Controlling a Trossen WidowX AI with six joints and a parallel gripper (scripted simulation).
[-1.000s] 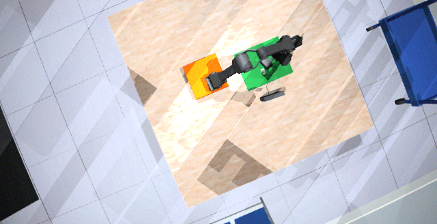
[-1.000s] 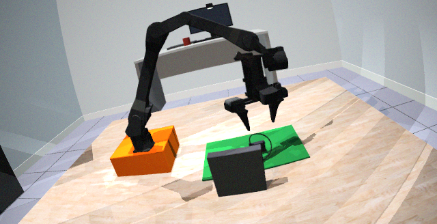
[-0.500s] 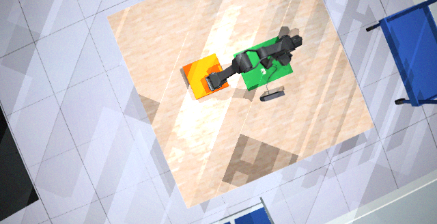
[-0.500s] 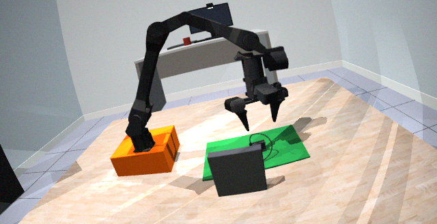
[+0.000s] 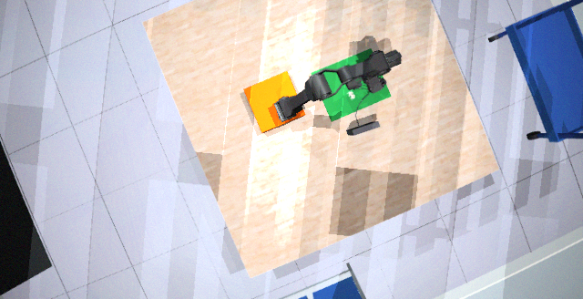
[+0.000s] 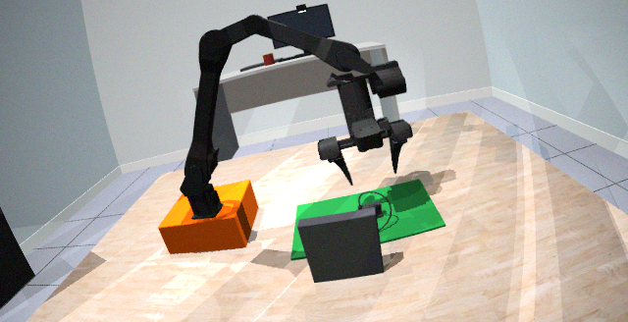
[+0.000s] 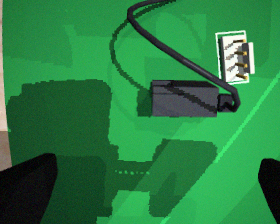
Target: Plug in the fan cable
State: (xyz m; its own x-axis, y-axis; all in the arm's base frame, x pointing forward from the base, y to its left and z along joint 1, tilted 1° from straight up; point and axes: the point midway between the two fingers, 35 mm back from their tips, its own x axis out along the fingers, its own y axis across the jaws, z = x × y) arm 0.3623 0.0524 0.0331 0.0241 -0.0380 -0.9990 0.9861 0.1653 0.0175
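Now: the black plug 60 mm below my gripper tip, 20 mm to the right of it and 10 mm behind it. From my gripper tip the other things lie so: dark square fan: 200 mm to the right, 50 mm behind, 20 mm below; then green board: 100 mm below, 30 mm behind, 10 mm to the right.
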